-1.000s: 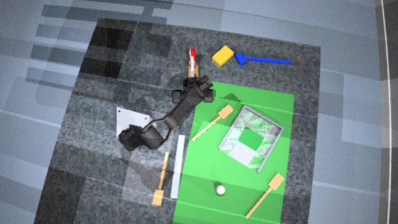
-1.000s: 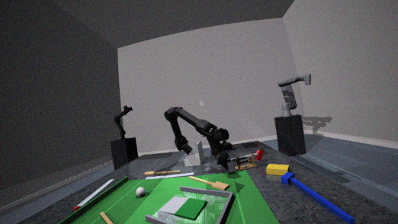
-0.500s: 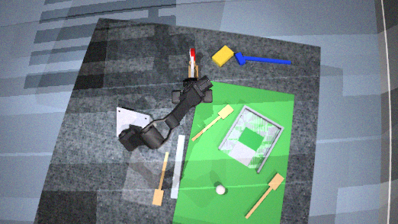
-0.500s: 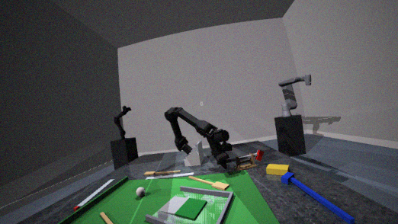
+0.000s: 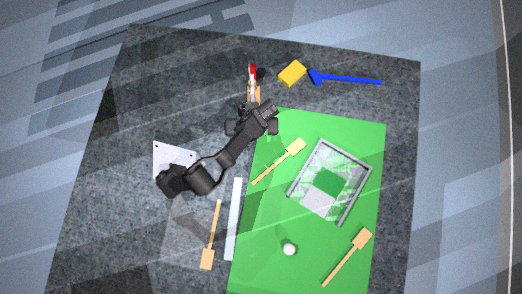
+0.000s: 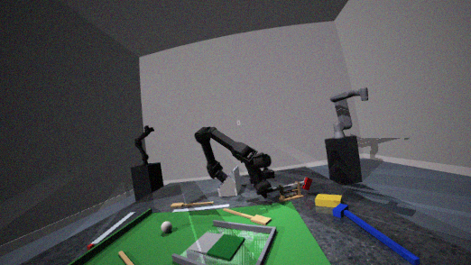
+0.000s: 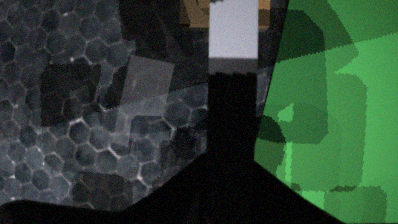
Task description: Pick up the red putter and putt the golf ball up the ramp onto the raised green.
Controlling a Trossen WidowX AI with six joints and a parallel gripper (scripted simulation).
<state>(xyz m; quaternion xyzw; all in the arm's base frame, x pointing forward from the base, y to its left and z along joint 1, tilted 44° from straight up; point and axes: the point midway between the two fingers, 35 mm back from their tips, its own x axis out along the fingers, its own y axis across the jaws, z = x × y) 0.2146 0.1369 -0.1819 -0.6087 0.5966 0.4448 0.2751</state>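
Now: the red putter 11 cm to the left of my gripper tip, 3 cm behind it and 3 cm above it. Also, from my gripper tip: wooden rack: 13 cm to the left, 3 cm behind; then yellow block: 26 cm to the left, 9 cm ahead, 1 cm below; then green mat: 27 cm ahead, 24 cm to the right, 3 cm below.
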